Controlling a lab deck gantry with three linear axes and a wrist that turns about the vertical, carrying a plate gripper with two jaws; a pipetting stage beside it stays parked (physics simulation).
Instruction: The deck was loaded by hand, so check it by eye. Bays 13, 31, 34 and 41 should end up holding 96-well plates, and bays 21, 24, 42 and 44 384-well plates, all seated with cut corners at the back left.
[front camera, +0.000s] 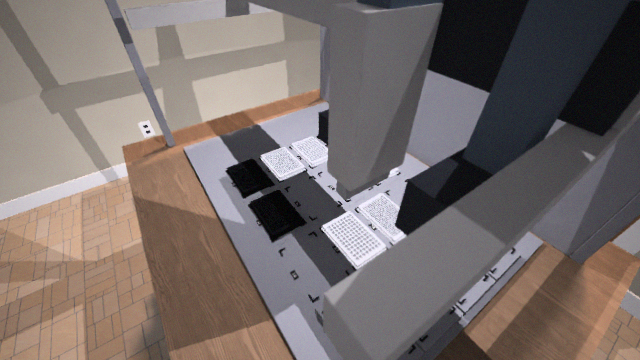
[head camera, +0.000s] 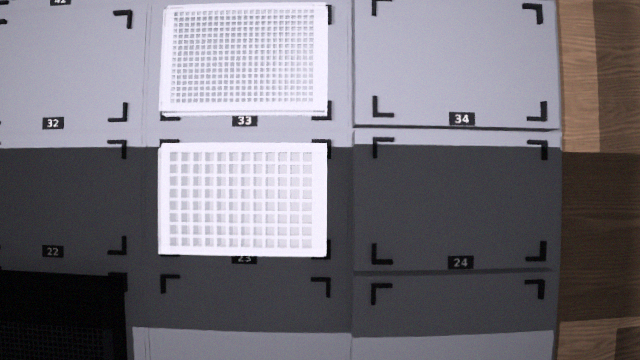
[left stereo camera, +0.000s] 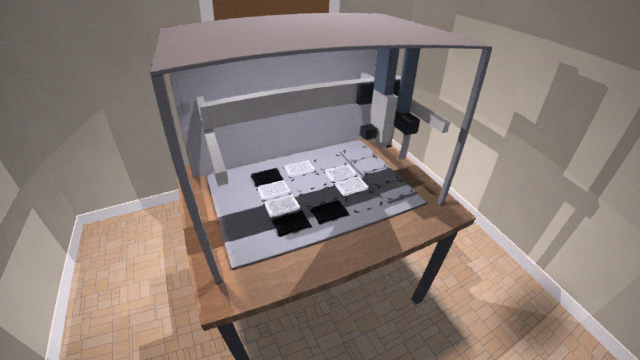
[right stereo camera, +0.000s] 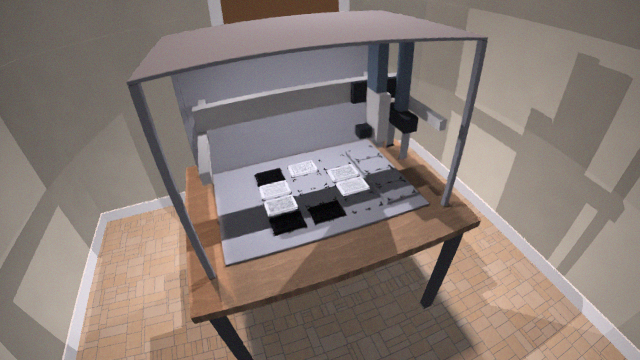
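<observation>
My gripper is open and empty, raised beyond the deck's right edge; one finger is hidden in the left stereo view. In the head view a white 384-well plate sits in bay 33 and a white 96-well plate in bay 23. Bays 34, 24 and 13 hold no plate. White plates stand in bays 21, 31 and 42; a black plate is in bay 41. Cut corners are hard to tell.
Black plates stand in bay 11 and bay 12. The parked pipetting stage hangs left of my gripper and blocks part of the front view. Frame posts rise at the deck's sides.
</observation>
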